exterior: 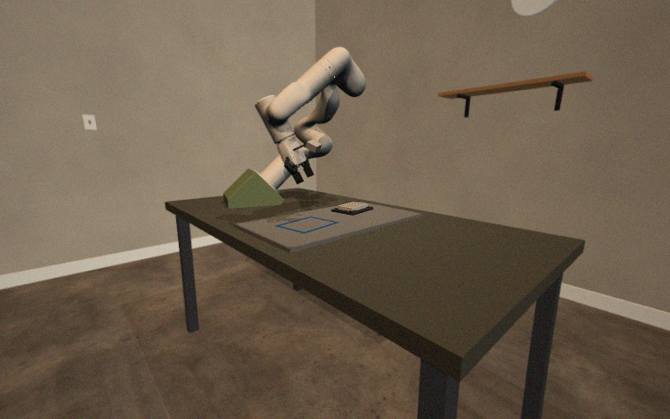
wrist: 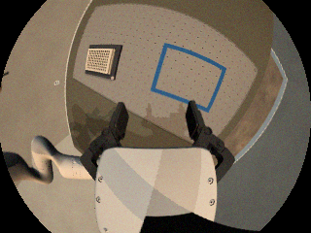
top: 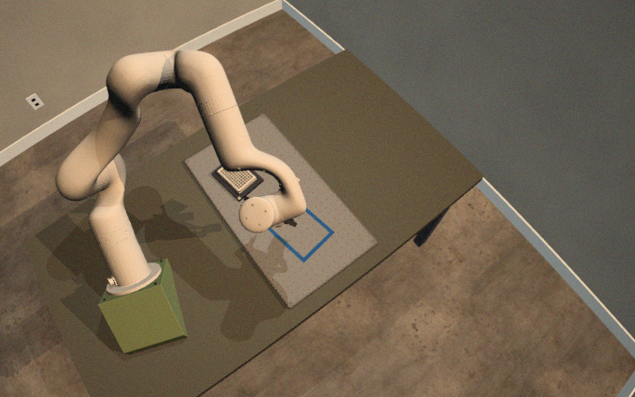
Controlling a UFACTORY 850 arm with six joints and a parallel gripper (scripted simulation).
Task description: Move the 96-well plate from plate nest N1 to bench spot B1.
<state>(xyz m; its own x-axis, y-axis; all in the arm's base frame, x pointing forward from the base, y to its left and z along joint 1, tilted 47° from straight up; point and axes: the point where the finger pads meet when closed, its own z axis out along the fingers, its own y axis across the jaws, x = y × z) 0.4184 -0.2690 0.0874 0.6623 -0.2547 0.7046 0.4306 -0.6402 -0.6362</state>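
The cream 96-well plate is 26 cm to the left of my hand, 15 cm below it and 2 cm ahead of it. From my hand the other things lie so: dark plate nest (26 cm to the left, 16 cm below, 2 cm ahead).
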